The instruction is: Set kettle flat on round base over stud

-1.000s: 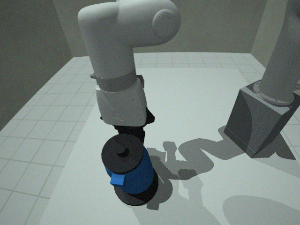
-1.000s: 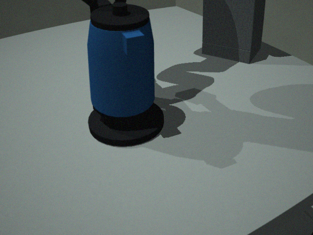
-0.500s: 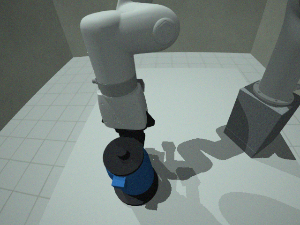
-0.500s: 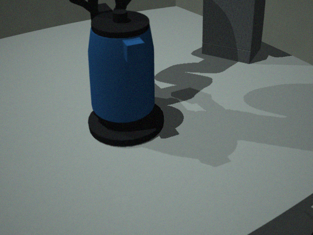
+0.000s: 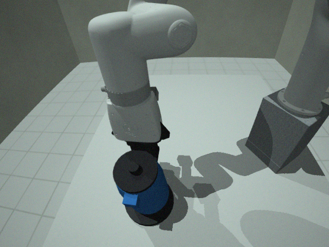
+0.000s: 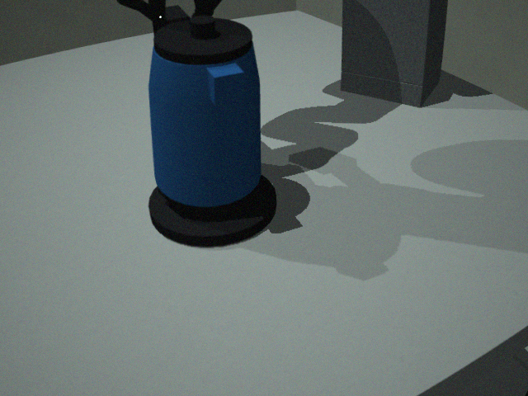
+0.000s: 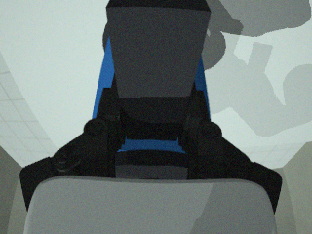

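My gripper is now 1 cm short of the blue kettle, 3 cm to the right of it and 6 cm above it. The rest, counted from my hand: round black base 1 cm ahead, 6 cm to the left, 18 cm below.
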